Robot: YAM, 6 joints.
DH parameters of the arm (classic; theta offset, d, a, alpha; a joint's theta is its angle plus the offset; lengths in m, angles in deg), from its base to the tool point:
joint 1: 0 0.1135 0.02 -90
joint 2: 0 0 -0.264 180
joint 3: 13.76 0 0.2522 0
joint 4: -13.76 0 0.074 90
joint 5: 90 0 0 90
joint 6: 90 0.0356 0 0
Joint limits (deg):
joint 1: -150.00..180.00
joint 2: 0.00..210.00
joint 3: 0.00..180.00
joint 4: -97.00..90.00
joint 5: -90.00..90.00
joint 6: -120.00..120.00
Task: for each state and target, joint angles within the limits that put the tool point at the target. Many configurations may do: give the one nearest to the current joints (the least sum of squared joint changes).
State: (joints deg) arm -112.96 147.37 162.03 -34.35 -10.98 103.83
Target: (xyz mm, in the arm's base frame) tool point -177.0 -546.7 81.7
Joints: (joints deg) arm -108.64 162.33 144.96 -44.49 -11.38 103.83
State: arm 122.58 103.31 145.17 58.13 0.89 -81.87
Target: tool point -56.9 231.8 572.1
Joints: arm 104.49 86.46 92.55 85.07 4.69 -81.87
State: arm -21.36 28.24 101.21 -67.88 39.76 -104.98
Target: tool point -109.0 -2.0 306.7
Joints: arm -10.94 0.00 64.51 -96.48 39.50 -104.98
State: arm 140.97 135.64 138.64 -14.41 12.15 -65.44
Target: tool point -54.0 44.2 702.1
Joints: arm 146.26 79.55 151.03 -26.03 10.96 -65.44
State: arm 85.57 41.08 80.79 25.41 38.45 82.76
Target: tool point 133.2 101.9 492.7
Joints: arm 46.02 52.40 65.53 21.19 44.84 82.76
